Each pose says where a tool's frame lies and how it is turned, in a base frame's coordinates. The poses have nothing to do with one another.
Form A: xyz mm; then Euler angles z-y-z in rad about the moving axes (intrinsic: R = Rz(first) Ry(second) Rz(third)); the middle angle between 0 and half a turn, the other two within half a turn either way.
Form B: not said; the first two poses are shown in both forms.
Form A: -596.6, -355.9, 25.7, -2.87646, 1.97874, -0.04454
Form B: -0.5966, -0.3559, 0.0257, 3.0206, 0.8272, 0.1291, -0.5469
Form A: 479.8, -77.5, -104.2, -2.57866, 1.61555, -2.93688
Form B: 0.4798, -0.0775, -0.1042, 1.7505, 0.1677, -0.9264, 0.3371
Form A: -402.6, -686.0, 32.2, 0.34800, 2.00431, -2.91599
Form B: -0.4026, -0.6860, 0.0322, 2.8357, -0.8510, -0.0521, -0.5226
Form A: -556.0, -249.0, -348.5, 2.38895, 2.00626, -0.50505
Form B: -0.5560, -0.2490, -0.3485, 2.4980, -0.8820, 0.1097, 0.4583
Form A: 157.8, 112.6, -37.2, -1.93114, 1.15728, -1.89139
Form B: 0.1578, 0.1126, -0.0372, 2.5749, -0.0113, -0.5695, 0.8219
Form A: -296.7, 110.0, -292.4, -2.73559, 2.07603, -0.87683
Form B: -0.2967, 0.1100, -0.2924, 2.9041, -0.6951, -0.5191, 0.4974
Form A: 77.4, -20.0, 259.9, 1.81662, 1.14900, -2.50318
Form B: 0.0774, -0.0200, 0.2599, 1.3184, -0.7377, -0.4930, -0.4613
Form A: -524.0, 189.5, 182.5, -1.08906, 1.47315, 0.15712
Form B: -0.5240, 0.1895, 0.1825, 1.6952, 0.5229, 0.7277, -0.4440
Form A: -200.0, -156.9, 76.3, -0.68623, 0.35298, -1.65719
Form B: -0.2000, -0.1569, 0.0763, 2.3565, -0.0887, 0.1681, -0.9818
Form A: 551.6, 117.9, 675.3, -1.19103, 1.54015, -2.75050
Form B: 0.5516, 0.1179, 0.6753, 2.5750, 0.5098, -0.5156, 0.6887
